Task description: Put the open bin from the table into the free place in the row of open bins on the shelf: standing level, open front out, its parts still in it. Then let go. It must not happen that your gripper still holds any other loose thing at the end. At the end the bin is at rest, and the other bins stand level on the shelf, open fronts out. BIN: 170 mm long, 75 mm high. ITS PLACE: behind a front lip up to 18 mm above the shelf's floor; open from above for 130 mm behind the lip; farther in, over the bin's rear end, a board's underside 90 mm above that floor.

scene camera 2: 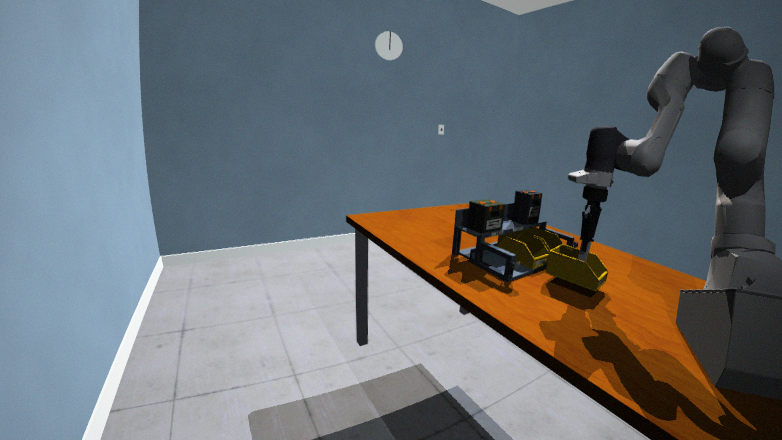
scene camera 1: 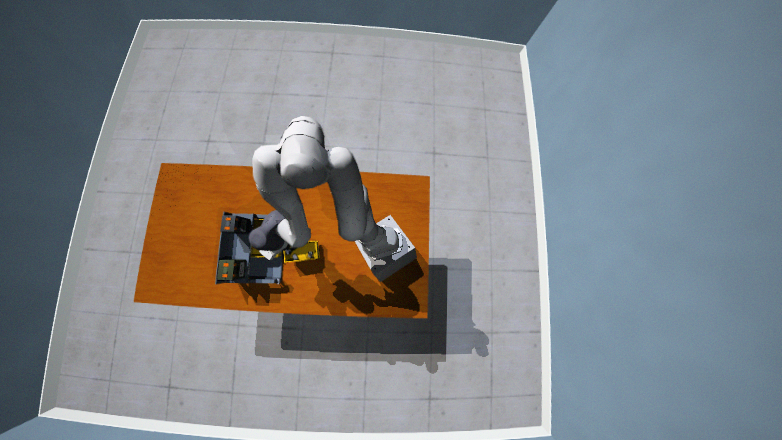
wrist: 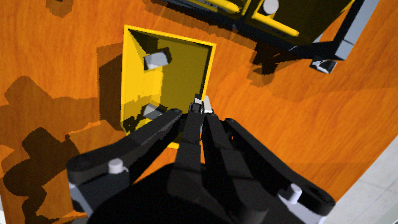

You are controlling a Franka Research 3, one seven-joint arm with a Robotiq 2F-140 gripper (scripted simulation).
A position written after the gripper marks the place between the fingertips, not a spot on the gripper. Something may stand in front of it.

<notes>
In view: the gripper point(scene camera 2: 582, 260) and a yellow open bin point(scene camera 2: 566, 267).
The gripper also shows in the wrist view point(wrist: 199, 103).
</notes>
